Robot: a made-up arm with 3 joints.
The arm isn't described. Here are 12 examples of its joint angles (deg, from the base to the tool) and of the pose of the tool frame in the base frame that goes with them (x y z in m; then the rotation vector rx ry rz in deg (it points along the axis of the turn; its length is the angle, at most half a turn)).
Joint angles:
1: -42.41 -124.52 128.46
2: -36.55 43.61 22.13
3: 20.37 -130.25 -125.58
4: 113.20 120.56 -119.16
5: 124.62 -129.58 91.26
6: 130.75 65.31 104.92
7: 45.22 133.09 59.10
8: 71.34 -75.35 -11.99
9: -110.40 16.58 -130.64
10: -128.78 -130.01 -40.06
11: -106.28 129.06 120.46
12: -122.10 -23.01 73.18
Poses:
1: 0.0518 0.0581 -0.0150 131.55 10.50 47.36
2: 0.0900 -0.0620 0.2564 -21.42 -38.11 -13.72
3: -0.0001 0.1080 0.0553 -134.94 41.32 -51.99
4: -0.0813 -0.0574 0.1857 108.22 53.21 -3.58
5: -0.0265 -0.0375 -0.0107 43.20 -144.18 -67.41
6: -0.0975 0.0275 0.3135 -17.54 76.48 -108.26
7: -0.0678 -0.0434 0.2223 -17.34 -142.49 49.18
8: 0.0282 0.1163 0.0724 -52.10 58.55 50.25
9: 0.0550 -0.1506 0.2098 -3.51 19.65 117.99
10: -0.0066 -0.0538 0.0649 111.17 113.68 -73.78
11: 0.0910 0.0600 0.2443 -118.65 51.27 7.60
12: -0.0918 -0.1984 0.1231 23.51 -3.15 -48.24
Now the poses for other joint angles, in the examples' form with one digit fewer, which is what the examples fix.
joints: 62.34 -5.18 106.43
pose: 0.054 0.226 0.173 2.9 7.1 168.6
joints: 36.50 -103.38 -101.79
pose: 0.017 0.117 0.071 -100.6 38.3 -45.9
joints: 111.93 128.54 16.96
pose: 0.015 -0.047 0.204 107.1 -98.2 63.2
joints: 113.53 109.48 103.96
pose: -0.034 -0.060 0.286 -11.0 131.3 -88.2
